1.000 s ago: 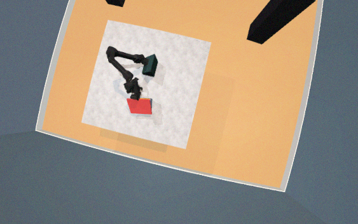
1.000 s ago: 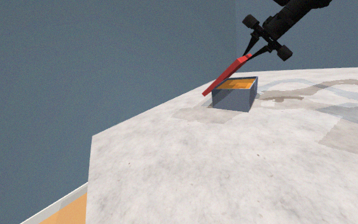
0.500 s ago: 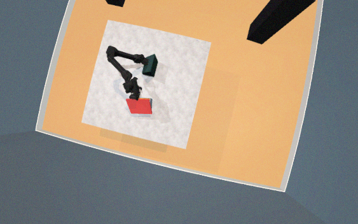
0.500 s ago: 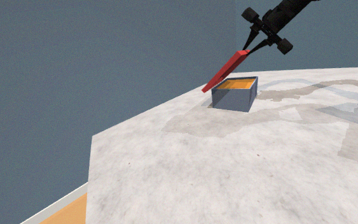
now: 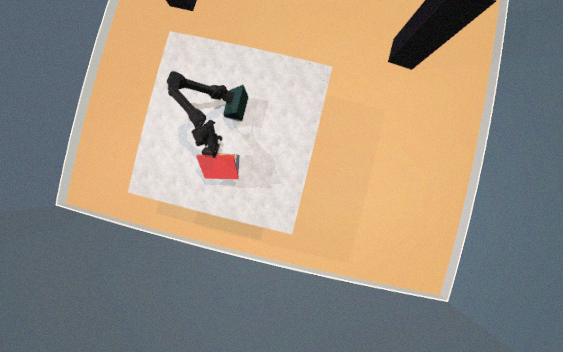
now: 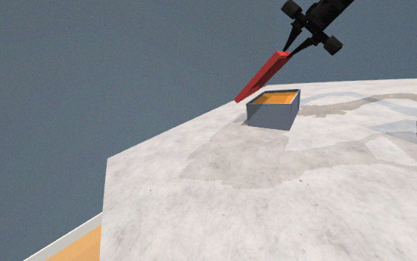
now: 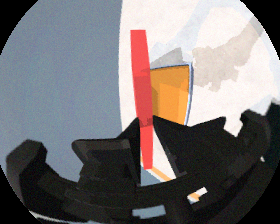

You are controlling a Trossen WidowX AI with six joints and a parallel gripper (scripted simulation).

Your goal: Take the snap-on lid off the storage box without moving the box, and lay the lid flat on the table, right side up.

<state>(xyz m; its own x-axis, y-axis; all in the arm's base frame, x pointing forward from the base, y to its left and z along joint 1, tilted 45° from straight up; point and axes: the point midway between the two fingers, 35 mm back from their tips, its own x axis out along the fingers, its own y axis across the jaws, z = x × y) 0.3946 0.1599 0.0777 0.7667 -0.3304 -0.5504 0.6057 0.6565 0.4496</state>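
The red lid is 60 mm ahead of my gripper tip, 20 mm to the left of it and 50 mm below it. Also, from my gripper tip: storage box 30 mm ahead, 10 mm to the left, 170 mm below.
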